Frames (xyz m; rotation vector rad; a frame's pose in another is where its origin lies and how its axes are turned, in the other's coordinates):
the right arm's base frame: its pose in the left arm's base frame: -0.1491 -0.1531 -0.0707 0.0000 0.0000 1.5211
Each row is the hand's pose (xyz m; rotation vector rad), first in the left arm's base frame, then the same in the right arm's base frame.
Working: the left arm's base frame: its pose in the right arm's base frame: 0.1603 -0.1413 0.0707 0.0000 0.0000 -1.5211

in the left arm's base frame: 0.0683 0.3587 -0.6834 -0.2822 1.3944 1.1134
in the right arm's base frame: 0.5220 -0.1917 -0.6127 0.7103 1.1308 -0.1642
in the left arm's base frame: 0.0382 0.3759 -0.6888 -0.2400 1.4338 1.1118
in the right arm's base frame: 0.5377 -0.1608 -0.6181 0.7640 1.1296 -0.1548
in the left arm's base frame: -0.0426 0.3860 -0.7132 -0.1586 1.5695 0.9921
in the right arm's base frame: 0.5437 -0.0796 -0.6425 0.9183 1.1836 -0.2239
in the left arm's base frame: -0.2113 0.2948 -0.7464 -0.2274 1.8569 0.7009
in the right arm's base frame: 0.4443 0.0844 -0.6757 1.0902 1.4683 -0.3701
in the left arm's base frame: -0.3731 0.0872 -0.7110 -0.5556 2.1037 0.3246
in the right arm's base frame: 0.2289 0.2357 -0.6403 1.0641 1.9370 -0.5452
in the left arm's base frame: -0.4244 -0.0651 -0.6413 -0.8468 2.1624 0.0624
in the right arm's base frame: 0.0742 0.2793 -0.5706 0.9171 2.2482 -0.6789
